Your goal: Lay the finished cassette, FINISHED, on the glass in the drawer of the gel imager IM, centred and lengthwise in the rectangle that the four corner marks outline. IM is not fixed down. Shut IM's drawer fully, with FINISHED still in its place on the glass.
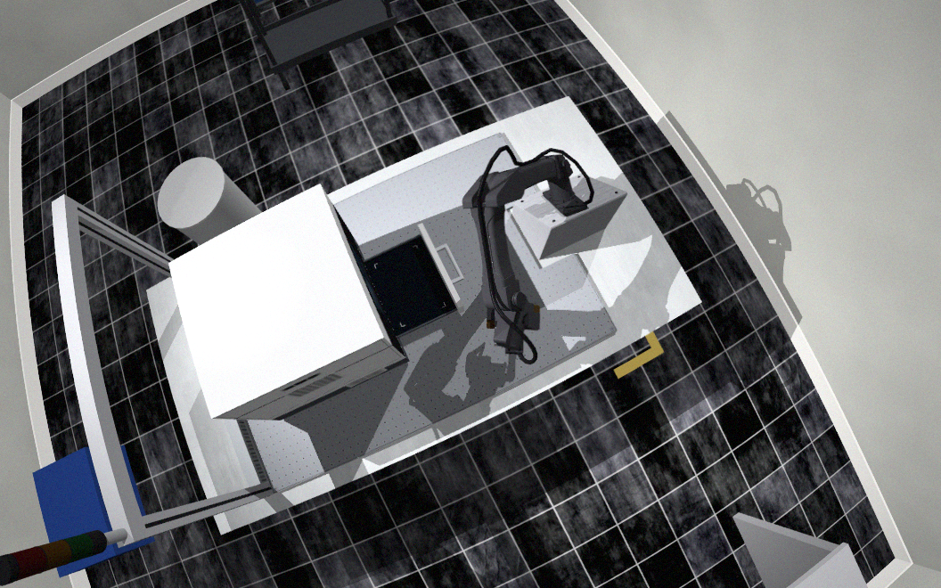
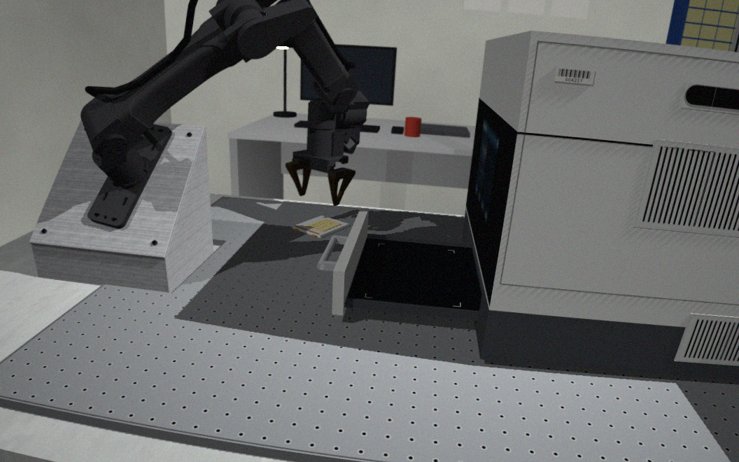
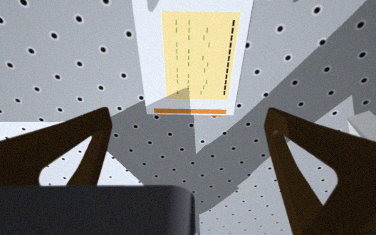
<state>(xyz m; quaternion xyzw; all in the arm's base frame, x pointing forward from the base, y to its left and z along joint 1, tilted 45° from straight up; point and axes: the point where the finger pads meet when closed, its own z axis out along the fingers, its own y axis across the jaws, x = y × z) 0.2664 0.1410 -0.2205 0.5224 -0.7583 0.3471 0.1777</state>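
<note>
My gripper is now 10 mm short of the finished cassette and 70 mm above it. From my hand the other things lie so: drawer: 250 mm ahead, 210 mm to the right, 30 mm below; frame rail: 900 mm ahead, 140 mm to the right, 520 mm above.
</note>
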